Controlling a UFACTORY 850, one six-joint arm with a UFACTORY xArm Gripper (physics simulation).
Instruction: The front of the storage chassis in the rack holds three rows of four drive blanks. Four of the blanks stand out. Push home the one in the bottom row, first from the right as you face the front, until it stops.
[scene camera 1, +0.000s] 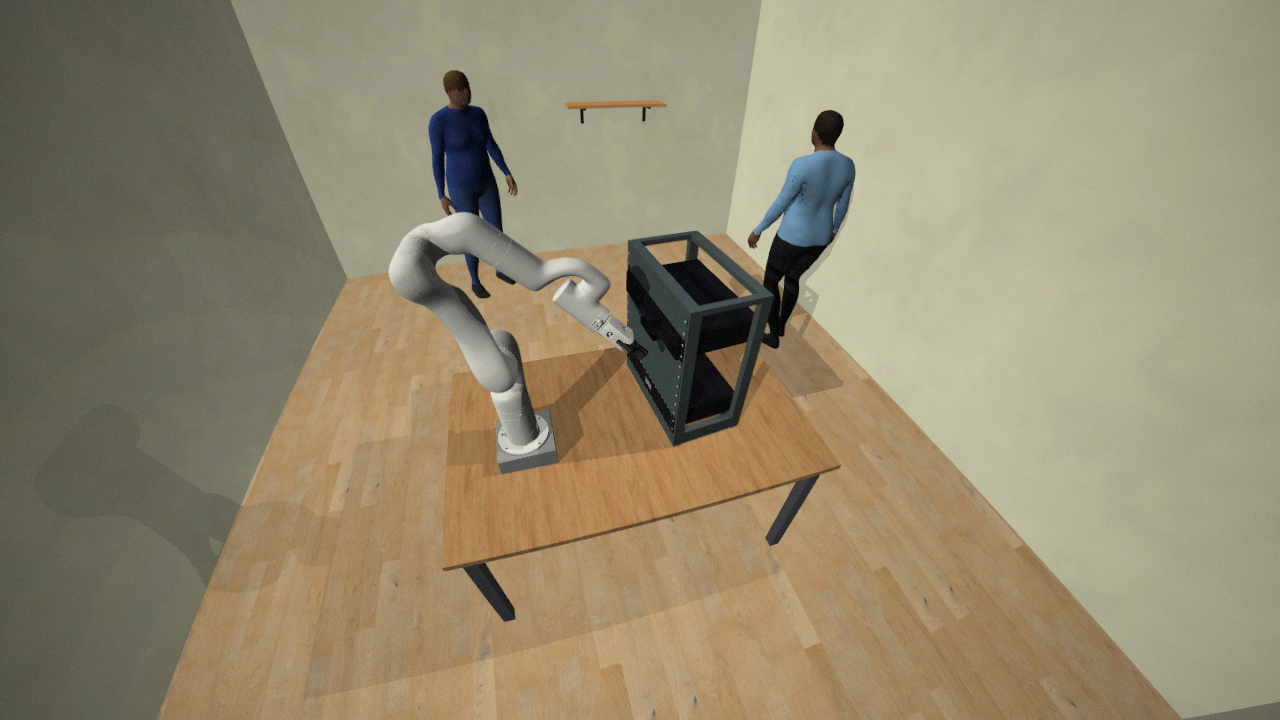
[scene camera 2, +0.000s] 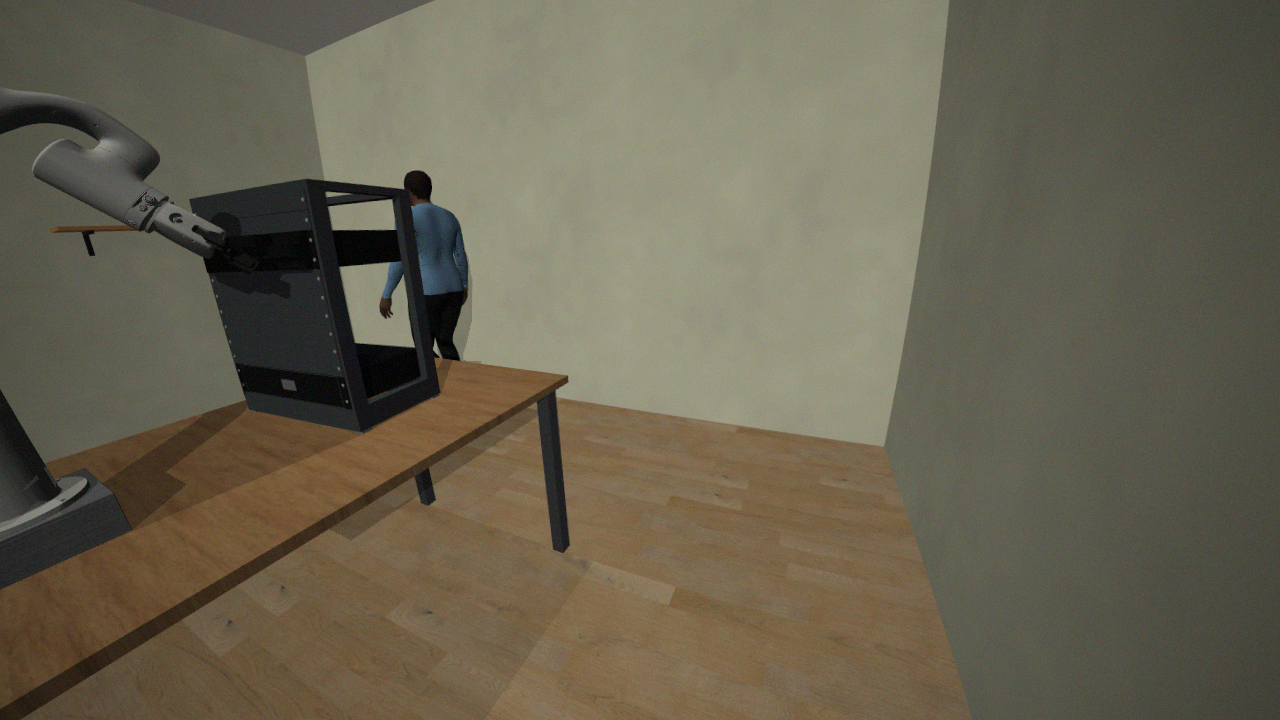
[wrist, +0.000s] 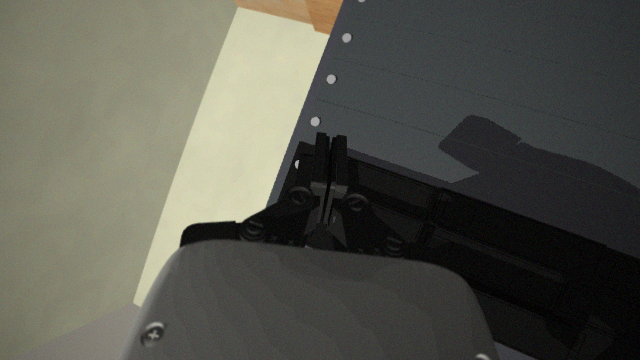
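Observation:
The black storage chassis (scene camera 1: 660, 324) (scene camera 2: 290, 251) (wrist: 525, 220) sits high in the dark grey rack (scene camera 1: 687, 385) (scene camera 2: 338, 295) (wrist: 450, 65). The wrist view is roughly upside down, so the chassis's bottom row is uppermost and its right end is at the left. The bottom-row blank first from the right (wrist: 395, 185) shows partly, beside and behind the fingers. My gripper (scene camera 1: 640, 352) (scene camera 2: 250, 262) (wrist: 327, 154) is shut and empty, its tips in front of the chassis's lower right corner. Contact and how far this blank stands out cannot be told.
The rack stands on the wooden table (scene camera 1: 572, 510) (scene camera 2: 483, 394), with a blank panel below the chassis and another black unit (scene camera 1: 707, 389) (scene camera 2: 295, 386) near its base. A person in light blue (scene camera 1: 814, 197) (scene camera 2: 436, 246) stands behind the rack. A person in dark blue (scene camera 1: 465, 147) stands farther back.

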